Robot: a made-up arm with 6 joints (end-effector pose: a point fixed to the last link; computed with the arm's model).
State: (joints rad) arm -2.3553 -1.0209 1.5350 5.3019 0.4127 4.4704
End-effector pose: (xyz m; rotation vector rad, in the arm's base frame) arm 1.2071 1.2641 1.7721 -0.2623 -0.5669 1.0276
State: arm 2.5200 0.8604 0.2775 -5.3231 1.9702 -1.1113
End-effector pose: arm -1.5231 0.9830 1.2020 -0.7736 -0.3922 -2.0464
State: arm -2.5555 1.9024 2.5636 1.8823 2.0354 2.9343
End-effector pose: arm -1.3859 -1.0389 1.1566 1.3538 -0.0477 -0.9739
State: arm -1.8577 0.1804 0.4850 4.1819 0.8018 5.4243
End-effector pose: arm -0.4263 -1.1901 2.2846 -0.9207 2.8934 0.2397
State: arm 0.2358 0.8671 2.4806 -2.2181 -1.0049 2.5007
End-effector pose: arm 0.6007 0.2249 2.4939 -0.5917 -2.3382 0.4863
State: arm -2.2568 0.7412 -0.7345 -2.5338 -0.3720 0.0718
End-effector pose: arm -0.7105 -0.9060 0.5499 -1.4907 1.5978 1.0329
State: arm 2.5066 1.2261 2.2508 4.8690 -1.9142 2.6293
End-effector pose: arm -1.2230 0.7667 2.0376 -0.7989 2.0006 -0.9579
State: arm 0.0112 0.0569 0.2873 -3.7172 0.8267 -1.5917
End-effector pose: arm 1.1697 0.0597 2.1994 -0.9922 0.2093 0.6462
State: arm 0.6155 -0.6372 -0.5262 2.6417 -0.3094 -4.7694
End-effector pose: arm 0.4588 0.3036 1.9847 2.1780 0.2785 0.6721
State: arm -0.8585 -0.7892 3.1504 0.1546 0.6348 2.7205
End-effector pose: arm -0.7441 0.8780 0.6255 -1.3695 0.8514 1.5679
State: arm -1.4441 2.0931 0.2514 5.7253 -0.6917 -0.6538
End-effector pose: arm 0.1487 -0.8569 -0.7316 -2.2424 -1.1851 1.3253
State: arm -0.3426 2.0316 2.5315 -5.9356 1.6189 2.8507
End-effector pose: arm 1.6624 -0.5509 1.0716 1.4617 0.3525 2.2484
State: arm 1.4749 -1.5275 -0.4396 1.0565 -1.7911 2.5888
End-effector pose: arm 0.0424 -0.5911 1.7459 -3.0120 -0.3755 0.6748
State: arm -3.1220 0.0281 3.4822 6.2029 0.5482 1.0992
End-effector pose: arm 0.7623 0.0198 1.3000 1.9661 0.5692 -0.8645
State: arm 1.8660 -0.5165 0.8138 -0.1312 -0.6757 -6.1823
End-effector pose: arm 0.0602 -0.2307 2.7606 0.6017 -0.4829 1.8675
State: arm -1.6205 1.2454 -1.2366 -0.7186 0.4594 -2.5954
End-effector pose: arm -0.0546 -0.4143 0.3285 -0.5847 1.0360 1.5705
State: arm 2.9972 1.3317 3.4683 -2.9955 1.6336 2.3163
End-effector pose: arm -0.5661 0.0994 1.8265 0.8769 1.2000 2.7056
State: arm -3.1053 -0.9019 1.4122 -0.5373 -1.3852 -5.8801
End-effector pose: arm 1.4020 -0.0076 2.1215 -1.3533 0.6660 -2.3382
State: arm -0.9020 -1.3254 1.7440 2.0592 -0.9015 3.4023
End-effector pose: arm -1.2467 1.4476 0.9200 0.3181 2.5516 -1.3096
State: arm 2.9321 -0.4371 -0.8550 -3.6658 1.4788 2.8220
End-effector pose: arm -0.6078 0.0700 1.4449 -2.3109 1.1931 1.5776
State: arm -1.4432 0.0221 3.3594 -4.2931 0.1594 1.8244
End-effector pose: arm -0.0922 0.8509 1.4754 -0.6477 -0.4430 1.5255
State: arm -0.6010 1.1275 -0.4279 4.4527 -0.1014 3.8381
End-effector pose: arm 1.0558 -0.7101 0.2003 -1.0816 1.1735 1.0581
